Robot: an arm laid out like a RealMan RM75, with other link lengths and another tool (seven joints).
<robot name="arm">
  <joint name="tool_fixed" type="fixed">
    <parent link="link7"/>
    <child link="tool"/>
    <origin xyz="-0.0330 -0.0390 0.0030" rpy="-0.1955 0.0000 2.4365"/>
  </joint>
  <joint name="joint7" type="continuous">
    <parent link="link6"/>
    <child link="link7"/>
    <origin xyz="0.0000 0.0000 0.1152" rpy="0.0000 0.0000 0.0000"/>
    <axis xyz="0 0 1"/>
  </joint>
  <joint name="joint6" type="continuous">
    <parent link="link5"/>
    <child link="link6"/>
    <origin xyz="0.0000 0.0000 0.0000" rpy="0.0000 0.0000 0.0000"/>
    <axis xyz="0 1 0"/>
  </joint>
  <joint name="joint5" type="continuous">
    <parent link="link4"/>
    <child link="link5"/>
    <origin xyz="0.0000 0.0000 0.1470" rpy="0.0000 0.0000 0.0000"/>
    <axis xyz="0 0 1"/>
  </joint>
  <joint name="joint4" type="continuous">
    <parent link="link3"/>
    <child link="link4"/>
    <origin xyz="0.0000 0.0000 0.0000" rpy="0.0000 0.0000 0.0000"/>
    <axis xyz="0 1 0"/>
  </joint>
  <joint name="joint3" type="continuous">
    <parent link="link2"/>
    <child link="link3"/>
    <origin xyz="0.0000 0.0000 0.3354" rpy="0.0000 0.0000 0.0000"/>
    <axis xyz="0 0 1"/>
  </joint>
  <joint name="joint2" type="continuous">
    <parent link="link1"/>
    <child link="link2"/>
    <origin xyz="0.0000 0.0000 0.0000" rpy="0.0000 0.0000 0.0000"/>
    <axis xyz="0 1 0"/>
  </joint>
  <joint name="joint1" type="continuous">
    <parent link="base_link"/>
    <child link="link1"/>
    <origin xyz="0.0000 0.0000 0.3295" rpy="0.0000 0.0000 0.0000"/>
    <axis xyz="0 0 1"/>
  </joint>
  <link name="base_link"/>
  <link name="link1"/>
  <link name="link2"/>
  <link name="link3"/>
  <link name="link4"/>
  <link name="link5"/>
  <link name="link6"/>
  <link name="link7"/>
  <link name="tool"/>
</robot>
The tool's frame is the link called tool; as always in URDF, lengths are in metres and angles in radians. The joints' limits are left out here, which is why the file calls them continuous.
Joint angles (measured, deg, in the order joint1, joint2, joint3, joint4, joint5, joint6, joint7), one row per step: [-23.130 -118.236 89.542 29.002 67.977 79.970 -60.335]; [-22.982 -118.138 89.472 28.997 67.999 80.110 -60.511]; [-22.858 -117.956 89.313 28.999 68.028 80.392 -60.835]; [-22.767 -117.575 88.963 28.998 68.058 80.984 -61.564]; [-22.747 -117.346 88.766 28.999 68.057 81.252 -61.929]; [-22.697 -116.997 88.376 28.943 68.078 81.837 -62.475]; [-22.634 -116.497 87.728 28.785 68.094 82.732 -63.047]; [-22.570 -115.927 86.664 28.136 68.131 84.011 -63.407]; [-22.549 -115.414 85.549 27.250 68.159 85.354 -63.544]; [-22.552 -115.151 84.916 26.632 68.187 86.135 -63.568]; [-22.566 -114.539 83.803 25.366 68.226 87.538 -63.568]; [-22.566 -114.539 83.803 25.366 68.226 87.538 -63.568]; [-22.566 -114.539 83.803 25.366 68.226 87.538 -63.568]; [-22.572 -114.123 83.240 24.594 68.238 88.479 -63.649]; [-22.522 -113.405 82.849 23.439 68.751 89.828 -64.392]
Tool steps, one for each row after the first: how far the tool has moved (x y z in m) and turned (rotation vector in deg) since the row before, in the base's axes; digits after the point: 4 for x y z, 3 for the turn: [-0.0011 -0.0008 0.0007 -0.093 -0.045 0.238]; [-0.0012 -0.0006 0.0014 -0.147 -0.118 0.286]; [-0.0018 -0.0003 0.0030 -0.311 -0.286 0.490]; [-0.0010 0.0002 0.0018 -0.100 -0.109 0.249]; [-0.0015 0.0000 0.0029 -0.200 -0.284 0.373]; [-0.0021 0.0001 0.0044 -0.143 -0.431 0.436]; [-0.0032 -0.0003 0.0052 -0.055 -0.644 0.658]; [-0.0031 -0.0005 0.0048 -0.012 -0.710 0.628]; [-0.0018 -0.0005 0.0024 -0.041 -0.423 0.382]; [-0.0040 -0.0009 0.0052 -0.053 -0.638 0.769]; [0.0000 0.0000 0.0000 0.000 0.000 0.000]; [0.0000 0.0000 0.0000 0.000 0.000 0.000]; [-0.0024 -0.0009 0.0032 -0.181 -0.413 0.432]; [-0.0049 -0.0035 0.0039 -1.269 -0.153 0.868]
